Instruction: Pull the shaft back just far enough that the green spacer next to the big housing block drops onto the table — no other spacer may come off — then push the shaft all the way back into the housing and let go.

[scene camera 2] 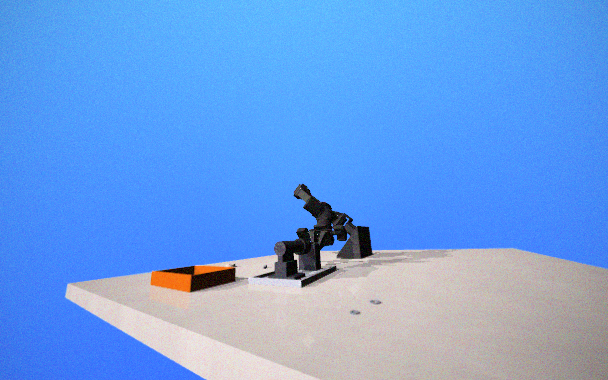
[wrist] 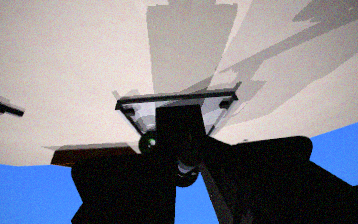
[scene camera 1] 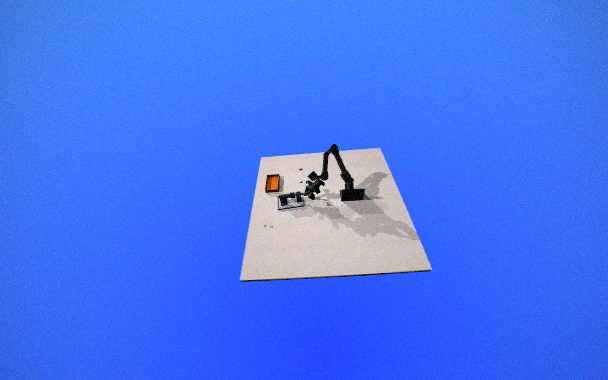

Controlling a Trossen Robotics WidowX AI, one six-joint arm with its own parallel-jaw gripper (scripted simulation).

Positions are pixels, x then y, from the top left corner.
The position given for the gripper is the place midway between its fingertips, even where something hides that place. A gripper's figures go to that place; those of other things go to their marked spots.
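The gripper (scene camera 2: 315,251) sits 72 cm from the lens, and there's a housing block (scene camera 2: 287,274) that's 53 cm from the lens.
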